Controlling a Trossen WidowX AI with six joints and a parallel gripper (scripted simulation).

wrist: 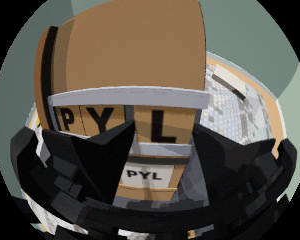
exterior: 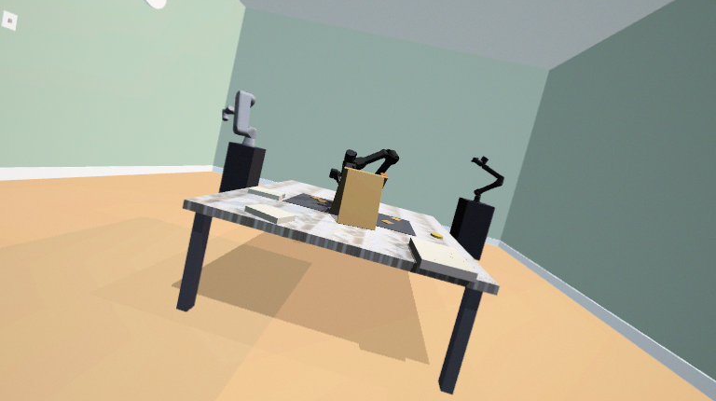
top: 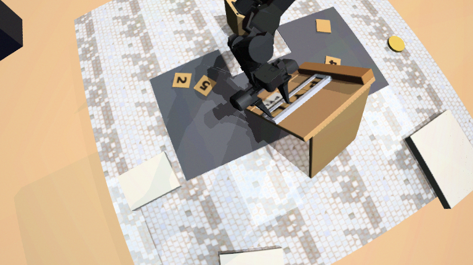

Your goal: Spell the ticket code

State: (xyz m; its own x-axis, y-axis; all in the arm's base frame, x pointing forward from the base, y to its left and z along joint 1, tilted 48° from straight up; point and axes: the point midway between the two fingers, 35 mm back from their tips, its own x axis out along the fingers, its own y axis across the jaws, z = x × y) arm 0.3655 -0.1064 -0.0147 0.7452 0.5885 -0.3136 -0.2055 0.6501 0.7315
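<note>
My gripper tip is right at the L tile. Also, from my gripper tip: white ticket: 70 mm below, 50 mm behind, 10 mm to the left; Y tile: 60 mm to the left, 10 mm behind; P tile: 120 mm to the left, 20 mm behind.
</note>
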